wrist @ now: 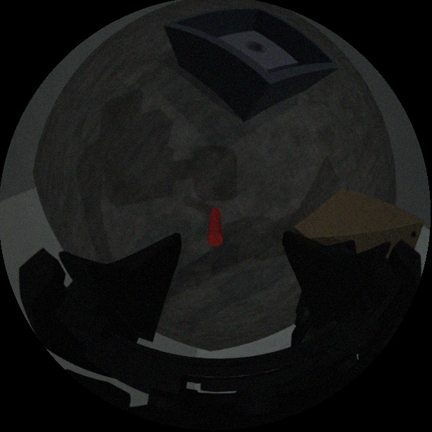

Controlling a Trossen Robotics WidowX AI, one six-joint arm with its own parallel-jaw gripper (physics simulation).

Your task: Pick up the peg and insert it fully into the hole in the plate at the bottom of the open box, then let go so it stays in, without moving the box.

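Note:
The red peg (215,227) is near the middle of the wrist view, on the dark table, with its rounder, wider end toward the gripper. My gripper (233,238) is open; its two black fingers stand wide apart to the left and right of the peg in the view, with nothing between them. How high the fingers are above the peg is hard to tell. The open dark blue box (212,75) stands at the top of the view, set at an angle. The grey plate (277,56) lies at its bottom, and the dark round hole (256,46) shows in it.
A brown wedge-like block (357,215) with a small dark hole in its side stands at the right, partly hidden behind the right finger. The round-looking dark table (310,135) carries shadows at the left and centre. Grey floor shows beyond its edges.

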